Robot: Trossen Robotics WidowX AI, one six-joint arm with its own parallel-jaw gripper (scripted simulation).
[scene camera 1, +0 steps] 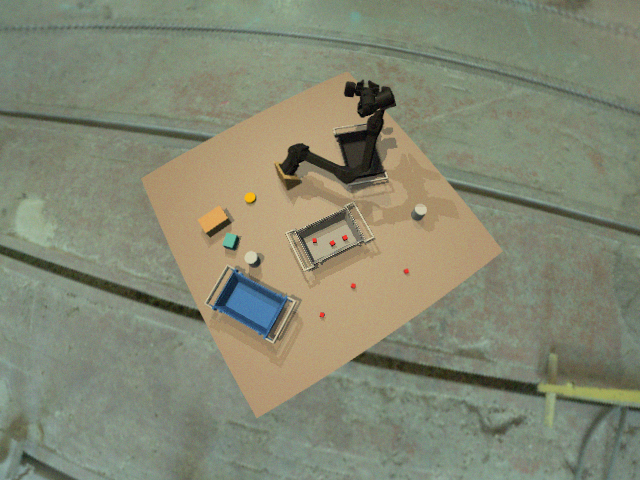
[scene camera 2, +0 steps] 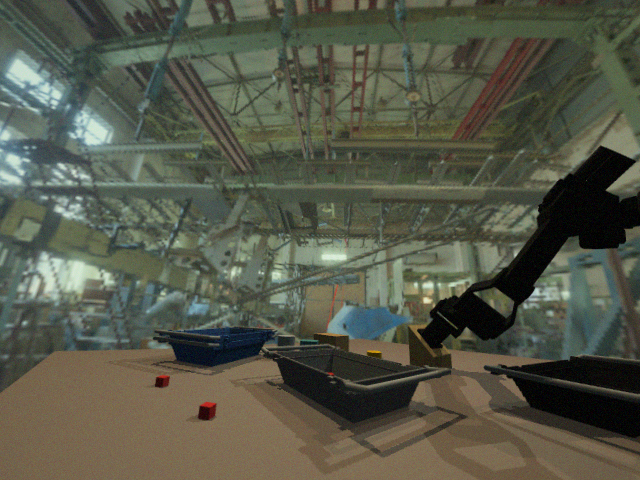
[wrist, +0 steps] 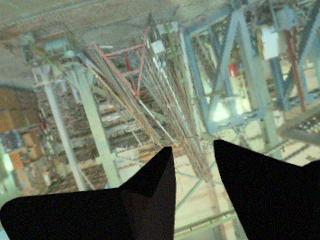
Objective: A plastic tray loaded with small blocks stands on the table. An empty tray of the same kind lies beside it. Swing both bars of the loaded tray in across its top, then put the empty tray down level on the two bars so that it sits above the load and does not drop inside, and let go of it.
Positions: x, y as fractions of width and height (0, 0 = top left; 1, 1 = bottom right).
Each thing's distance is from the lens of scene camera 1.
dark tray (scene camera 1: 0.55, 0.30): 1.67 m
